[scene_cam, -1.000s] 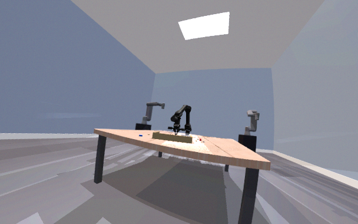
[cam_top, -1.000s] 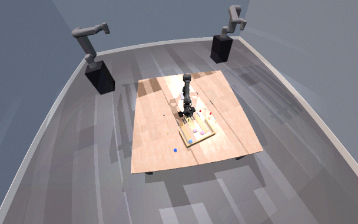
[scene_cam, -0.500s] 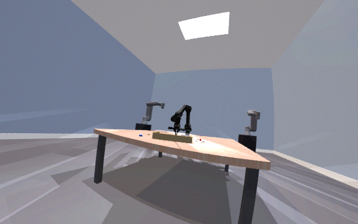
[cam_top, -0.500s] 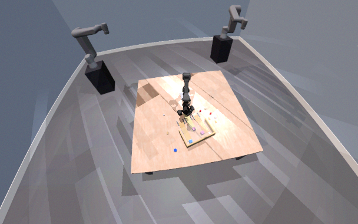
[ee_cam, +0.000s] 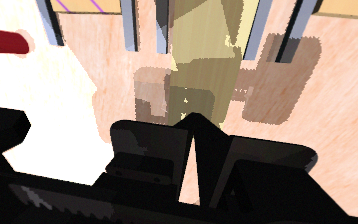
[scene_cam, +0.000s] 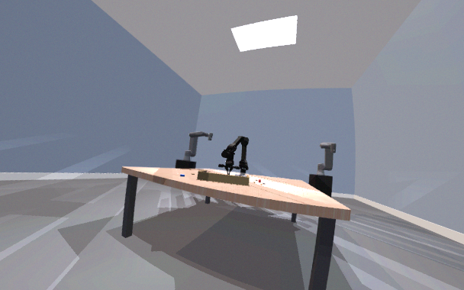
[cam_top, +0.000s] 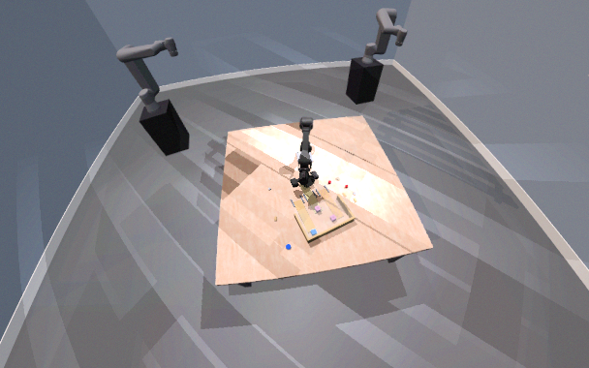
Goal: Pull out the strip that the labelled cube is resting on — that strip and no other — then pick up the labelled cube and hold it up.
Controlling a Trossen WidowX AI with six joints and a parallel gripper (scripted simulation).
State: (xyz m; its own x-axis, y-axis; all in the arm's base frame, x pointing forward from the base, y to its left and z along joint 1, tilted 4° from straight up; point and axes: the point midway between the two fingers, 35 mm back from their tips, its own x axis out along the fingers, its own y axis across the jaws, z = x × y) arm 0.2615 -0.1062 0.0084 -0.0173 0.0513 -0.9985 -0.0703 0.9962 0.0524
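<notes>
The yellow-olive strip is 100 mm ahead of my gripper tip and 10 mm to the left of it. From my gripper tip the other things lie so: blue dot: 370 mm ahead, 240 mm to the right.
</notes>
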